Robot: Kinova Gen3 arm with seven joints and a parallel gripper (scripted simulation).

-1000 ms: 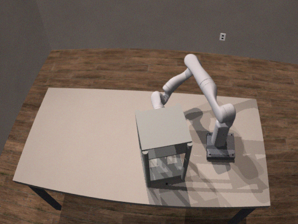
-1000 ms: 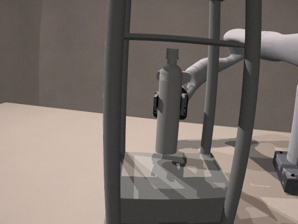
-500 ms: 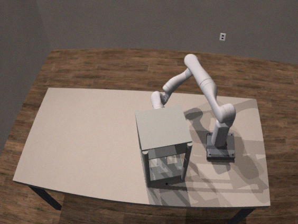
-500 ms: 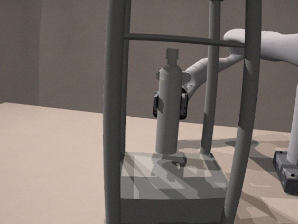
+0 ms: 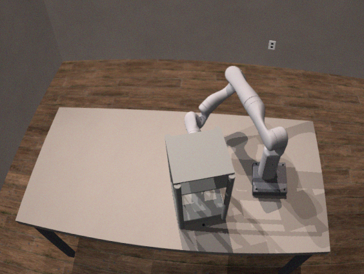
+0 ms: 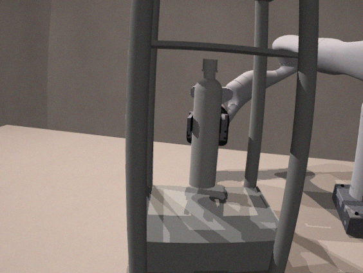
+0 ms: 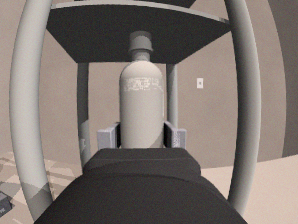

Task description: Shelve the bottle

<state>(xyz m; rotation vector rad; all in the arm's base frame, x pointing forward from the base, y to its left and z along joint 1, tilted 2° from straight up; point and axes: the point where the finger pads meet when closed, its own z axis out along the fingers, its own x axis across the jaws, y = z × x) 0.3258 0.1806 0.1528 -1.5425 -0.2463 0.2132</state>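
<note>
My hand is 3 cm past the shelving unit, 6 cm to the right of it and 3 cm below it.
</note>
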